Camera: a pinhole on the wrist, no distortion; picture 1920 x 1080 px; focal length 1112.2 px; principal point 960.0 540.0 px. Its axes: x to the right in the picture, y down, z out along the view. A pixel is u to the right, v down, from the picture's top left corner.
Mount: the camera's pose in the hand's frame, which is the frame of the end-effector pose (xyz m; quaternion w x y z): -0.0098 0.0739 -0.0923 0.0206 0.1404 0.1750 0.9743
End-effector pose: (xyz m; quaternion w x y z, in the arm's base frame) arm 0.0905 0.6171 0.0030 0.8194 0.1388 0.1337 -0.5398
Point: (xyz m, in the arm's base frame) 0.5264 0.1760 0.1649
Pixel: 320.0 525.3
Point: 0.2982 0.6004 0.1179
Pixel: 1007.4 379.8
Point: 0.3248 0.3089 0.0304
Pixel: 61.4 752.9
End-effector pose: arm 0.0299 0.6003 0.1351 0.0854 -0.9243 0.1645 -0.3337
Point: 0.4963 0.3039 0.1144
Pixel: 282.3 658.1
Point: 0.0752 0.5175 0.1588
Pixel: 370.6 1037.4
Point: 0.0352 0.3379 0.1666
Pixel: outside the picture
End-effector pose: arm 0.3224 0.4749 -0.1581 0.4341 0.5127 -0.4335 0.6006
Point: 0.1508 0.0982 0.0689
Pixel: 781.3 531.9
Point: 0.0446 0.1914 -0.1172
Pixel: 1110.3 127.9
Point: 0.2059 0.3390 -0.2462
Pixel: 1798.6 476.7
